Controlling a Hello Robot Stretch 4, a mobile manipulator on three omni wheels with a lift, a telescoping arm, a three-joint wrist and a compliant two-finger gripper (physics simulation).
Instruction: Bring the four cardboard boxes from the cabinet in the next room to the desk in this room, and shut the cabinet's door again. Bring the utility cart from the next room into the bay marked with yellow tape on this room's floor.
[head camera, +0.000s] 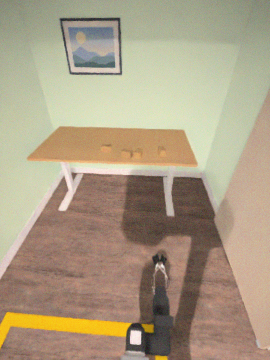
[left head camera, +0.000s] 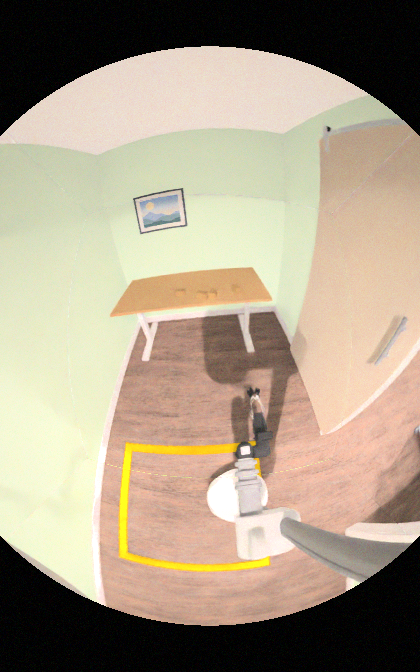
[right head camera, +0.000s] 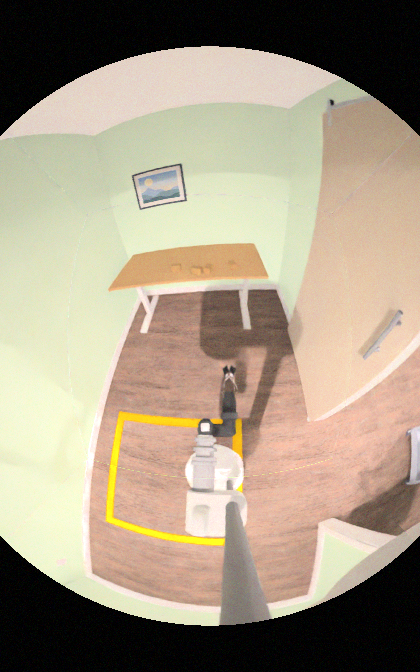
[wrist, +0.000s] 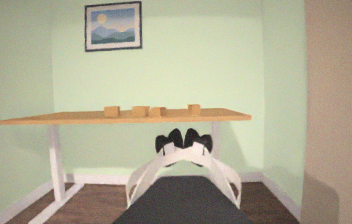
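Four small cardboard boxes stand on the wooden desk (head camera: 75, 142) (left head camera: 150, 295) (right head camera: 145, 270) (wrist: 65, 117): a left box (head camera: 106, 148) (wrist: 112, 111), two close-set middle boxes, one (head camera: 126, 153) (wrist: 141, 111) beside the other (head camera: 137, 153) (wrist: 158, 112), and a right box (head camera: 162, 151) (wrist: 194, 109). My gripper (head camera: 159, 259) (left head camera: 254, 392) (right head camera: 229, 370) (wrist: 183, 140) is shut and empty, in front of the desk and apart from it. The yellow tape bay (head camera: 75, 325) (left head camera: 125, 500) (right head camera: 114, 470) lies below my arm, its right side partly hidden. I cannot make out the cabinet or the cart.
A large beige door panel (head camera: 250, 215) (left head camera: 350, 225) (right head camera: 360, 240) (wrist: 330, 100) with a grey handle (left head camera: 391, 341) (right head camera: 382, 335) stands on the right. A grey part (right head camera: 414, 455) shows at the right edge. A wall corner (right head camera: 327, 542) stands at the lower right.
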